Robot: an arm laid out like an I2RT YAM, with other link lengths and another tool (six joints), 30 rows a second.
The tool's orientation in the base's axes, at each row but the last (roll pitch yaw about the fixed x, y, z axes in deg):
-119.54, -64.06, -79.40
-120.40, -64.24, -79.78
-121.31, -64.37, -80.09
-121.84, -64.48, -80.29
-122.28, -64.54, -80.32
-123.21, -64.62, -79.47
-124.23, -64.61, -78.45
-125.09, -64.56, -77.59
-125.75, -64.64, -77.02
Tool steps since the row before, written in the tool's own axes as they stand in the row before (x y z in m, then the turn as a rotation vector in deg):
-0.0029, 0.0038, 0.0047, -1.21, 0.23, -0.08
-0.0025, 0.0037, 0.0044, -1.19, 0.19, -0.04
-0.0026, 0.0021, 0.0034, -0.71, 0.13, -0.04
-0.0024, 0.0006, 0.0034, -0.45, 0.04, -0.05
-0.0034, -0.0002, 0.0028, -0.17, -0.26, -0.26
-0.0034, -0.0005, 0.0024, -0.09, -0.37, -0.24
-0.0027, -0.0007, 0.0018, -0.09, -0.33, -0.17
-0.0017, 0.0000, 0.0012, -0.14, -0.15, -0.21
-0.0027, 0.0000, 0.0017, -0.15, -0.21, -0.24
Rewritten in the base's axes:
0.0029, -0.0033, -0.0051, -0.25, 0.34, -1.16
0.0026, -0.0034, -0.0046, -0.20, 0.36, -1.13
0.0021, -0.0017, -0.0039, -0.14, 0.20, -0.68
0.0027, -0.0006, -0.0032, -0.09, 0.17, -0.41
0.0024, 0.0007, -0.0036, -0.15, 0.38, 0.00
0.0021, 0.0011, -0.0035, -0.08, 0.43, 0.11
0.0017, 0.0011, -0.0026, -0.03, 0.37, 0.08
0.0009, 0.0003, -0.0018, -0.14, 0.26, -0.02
0.0013, 0.0006, -0.0029, -0.15, 0.32, 0.00

